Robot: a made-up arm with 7 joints. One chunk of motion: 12 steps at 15 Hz.
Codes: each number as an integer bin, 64 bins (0 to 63) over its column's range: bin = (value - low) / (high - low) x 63, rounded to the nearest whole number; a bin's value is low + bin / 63 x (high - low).
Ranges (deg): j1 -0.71..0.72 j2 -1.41..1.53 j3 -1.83..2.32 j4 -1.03..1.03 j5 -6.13..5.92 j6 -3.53..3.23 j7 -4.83..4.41
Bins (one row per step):
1: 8 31 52 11 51 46 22
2: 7 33 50 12 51 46 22
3: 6 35 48 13 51 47 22
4: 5 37 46 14 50 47 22
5: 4 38 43 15 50 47 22
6: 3 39 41 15 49 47 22
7: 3 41 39 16 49 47 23
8: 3 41 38 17 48 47 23
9: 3 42 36 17 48 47 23
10: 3 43 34 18 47 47 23
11: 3 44 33 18 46 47 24
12: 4 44 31 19 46 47 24
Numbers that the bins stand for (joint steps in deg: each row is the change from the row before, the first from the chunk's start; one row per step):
1: -0.528 0.037 1.595 -0.670 3.625 1.406 -1.603
2: -0.551 0.130 1.464 -0.638 3.625 1.406 -1.603
3: -0.574 0.223 1.332 -0.605 3.625 1.513 -1.603
4: -0.597 0.317 1.200 -0.572 3.433 1.513 -1.603
5: -0.619 0.363 1.003 -0.540 3.433 1.513 -1.603
6: -0.642 0.410 0.871 -0.540 3.242 1.513 -1.603
7: -0.642 0.503 0.739 -0.507 3.242 1.513 -1.457
8: -0.642 0.503 0.673 -0.474 3.051 1.513 -1.457
9: -0.642 0.550 0.541 -0.474 3.051 1.513 -1.457
10: -0.642 0.597 0.410 -0.441 2.860 1.513 -1.457
11: -0.642 0.643 0.344 -0.441 2.668 1.513 -1.310
12: -0.619 0.643 0.212 -0.409 2.668 1.513 -1.310

